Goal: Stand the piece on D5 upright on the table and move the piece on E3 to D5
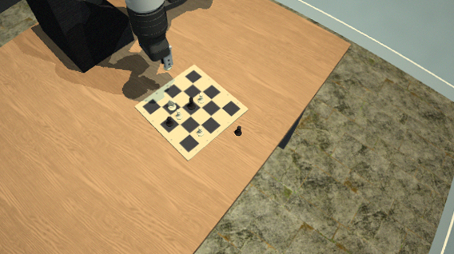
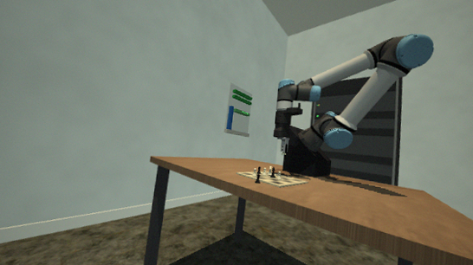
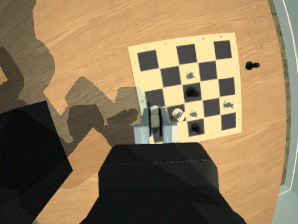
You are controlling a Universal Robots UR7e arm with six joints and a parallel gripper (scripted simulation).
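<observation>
The chessboard lies 80 mm ahead of my hand, 10 mm to the right of it and 130 mm below it.
</observation>
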